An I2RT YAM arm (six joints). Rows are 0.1 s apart.
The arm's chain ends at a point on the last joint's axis. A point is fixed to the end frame.
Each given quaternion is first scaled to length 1.
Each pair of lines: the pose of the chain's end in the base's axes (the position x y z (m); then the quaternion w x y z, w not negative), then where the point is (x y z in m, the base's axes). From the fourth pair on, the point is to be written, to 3 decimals.
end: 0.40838, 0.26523, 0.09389, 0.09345, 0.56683, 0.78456, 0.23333
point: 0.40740 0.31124 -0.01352
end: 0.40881, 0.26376, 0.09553, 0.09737, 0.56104, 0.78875, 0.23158
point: 0.40795 0.30866 -0.01235
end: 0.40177, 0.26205, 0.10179, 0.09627, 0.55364, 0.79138, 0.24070
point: 0.40137 0.30833 -0.00550
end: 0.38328, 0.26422, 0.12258, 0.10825, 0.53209, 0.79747, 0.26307
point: 0.387 0.312 0.016
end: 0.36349, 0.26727, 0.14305, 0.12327, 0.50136, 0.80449, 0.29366
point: 0.372 0.318 0.038
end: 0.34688, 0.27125, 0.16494, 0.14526, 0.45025, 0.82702, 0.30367
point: 0.358 0.319 0.059
